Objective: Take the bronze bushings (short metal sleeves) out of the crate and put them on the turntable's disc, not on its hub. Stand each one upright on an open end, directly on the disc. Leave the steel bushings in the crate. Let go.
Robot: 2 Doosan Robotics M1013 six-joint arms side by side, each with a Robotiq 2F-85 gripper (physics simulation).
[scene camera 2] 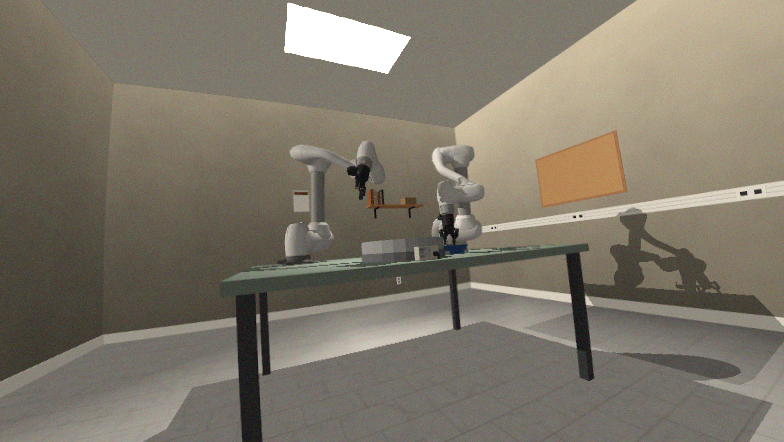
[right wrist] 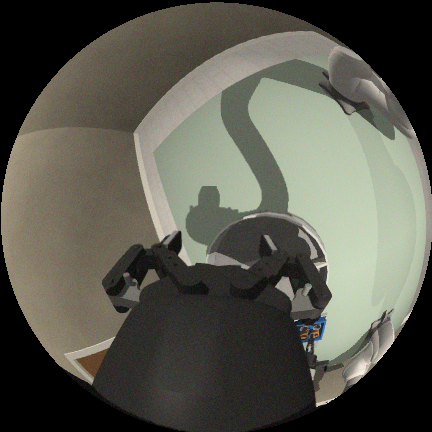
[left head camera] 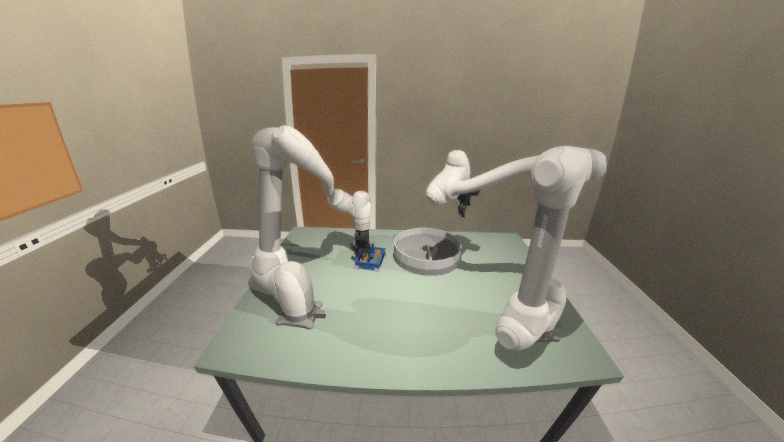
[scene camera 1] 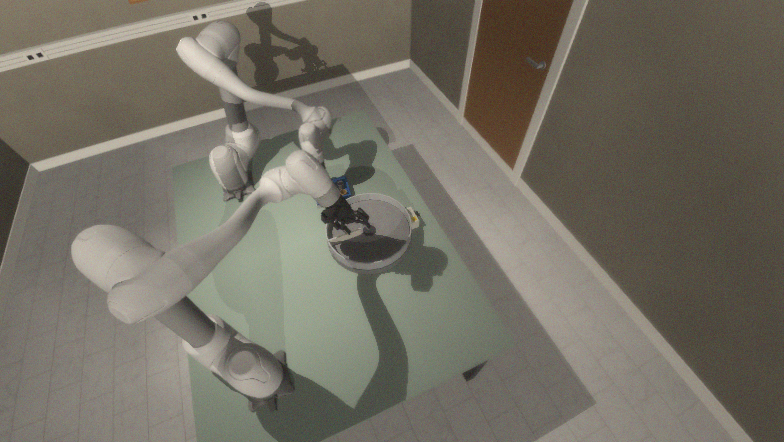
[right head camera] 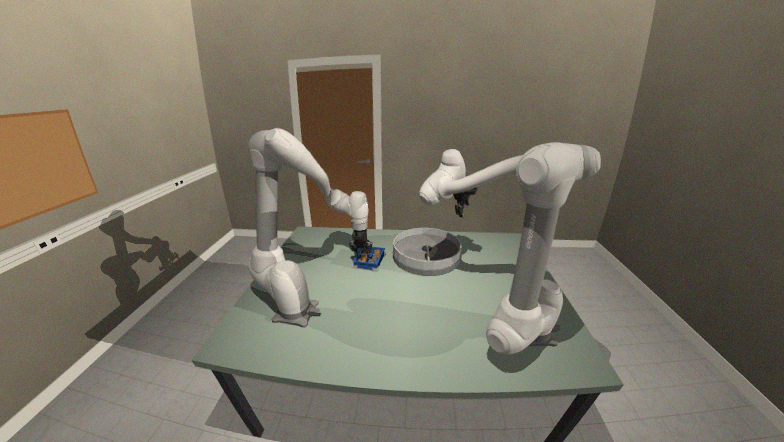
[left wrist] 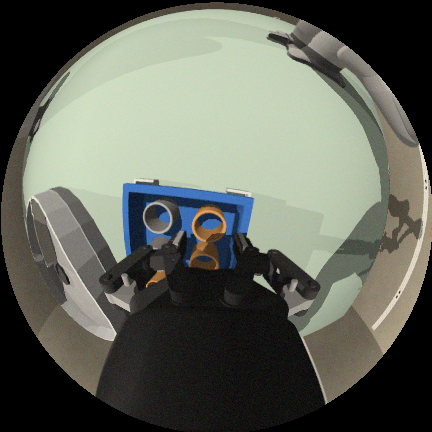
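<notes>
The blue crate (left head camera: 368,267) (right head camera: 366,265) (scene camera 2: 457,249) (left wrist: 190,189) holds upright bushings. In the left wrist view a bronze bushing (left wrist: 195,224) stands by the far wall, a second bronze bushing (left wrist: 204,248) is nearer, and a third bronze bushing (left wrist: 157,280) is mostly hidden. A steel bushing (left wrist: 175,212) and another steel bushing (left wrist: 160,261) stand at the left. My left gripper (left head camera: 363,254) (left wrist: 209,239) is open and empty, low over the crate, its fingers either side of the bronze column. My right gripper (left head camera: 462,213) (scene camera 1: 365,219) (right wrist: 220,241) is open and empty, high above the turntable's disc (scene camera 1: 387,216).
The turntable's raised grey wall (left head camera: 428,266) (right head camera: 427,266) (left wrist: 75,220) stands beside the crate and surrounds the disc and hub (scene camera 1: 369,229). A thin light bar (scene camera 1: 345,236) runs from near the hub toward the wall. A small white box (scene camera 1: 412,218) (scene camera 2: 425,253) stands against the turntable's outer side.
</notes>
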